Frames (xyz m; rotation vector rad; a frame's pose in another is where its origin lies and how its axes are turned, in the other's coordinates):
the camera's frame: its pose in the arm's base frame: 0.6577 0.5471 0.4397 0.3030 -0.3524 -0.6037
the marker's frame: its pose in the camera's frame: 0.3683 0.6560 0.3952 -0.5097 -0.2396 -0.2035
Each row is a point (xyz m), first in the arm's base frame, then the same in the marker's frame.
Working: the arm's base frame: its pose in the marker's frame: -0.5264 -1.3129 -1.0416 0.2283 0.3865 0.9087

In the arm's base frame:
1: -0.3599 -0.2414 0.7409
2: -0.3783 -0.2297 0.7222
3: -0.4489 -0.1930 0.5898
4: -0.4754 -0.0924 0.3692
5: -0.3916 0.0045 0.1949
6: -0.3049 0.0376 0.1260
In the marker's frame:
1: -0.2411 -1.7678 -0.3719
2: -0.2675 -1.7750 -0.3806
3: -0.3884 -1.8057 -0.4717
4: -0.5680 -1.7602 -0.6304
5: -0.6644 -1.6299 -0.7736
6: -0.6692 -1.5386 -0.8443

